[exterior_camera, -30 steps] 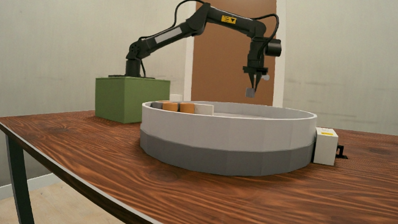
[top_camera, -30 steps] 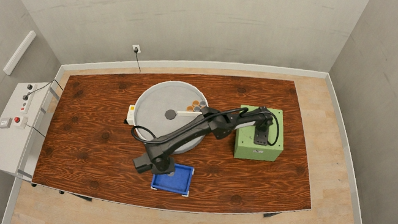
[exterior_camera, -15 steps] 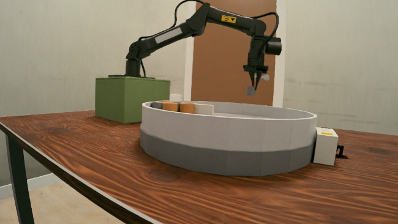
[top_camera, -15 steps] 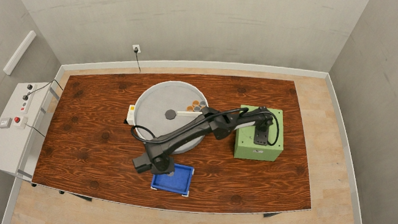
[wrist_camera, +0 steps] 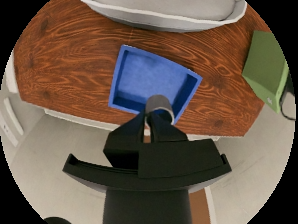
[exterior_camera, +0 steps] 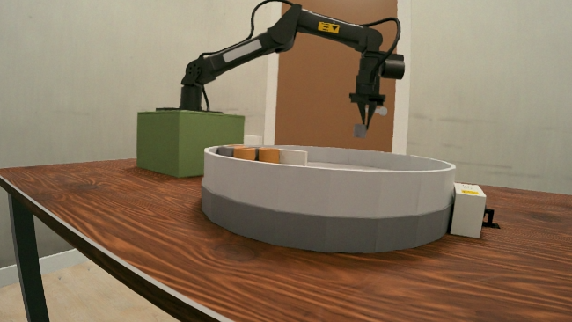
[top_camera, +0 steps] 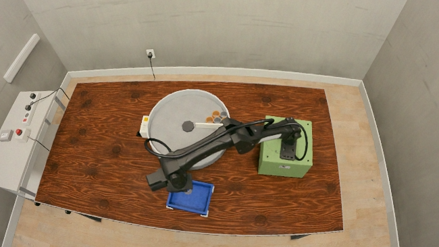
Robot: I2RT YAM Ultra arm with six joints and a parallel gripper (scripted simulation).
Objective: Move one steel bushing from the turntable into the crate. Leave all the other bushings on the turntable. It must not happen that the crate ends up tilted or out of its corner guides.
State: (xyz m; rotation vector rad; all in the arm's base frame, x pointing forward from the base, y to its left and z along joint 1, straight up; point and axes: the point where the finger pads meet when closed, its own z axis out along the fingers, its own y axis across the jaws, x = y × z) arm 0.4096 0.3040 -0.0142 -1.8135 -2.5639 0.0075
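Now: hand 120 mm above the blue crate and 20 mm past it. Also, from my hand: round grey turntable (340 mm to the right, 100 mm below, 80 mm ahead).
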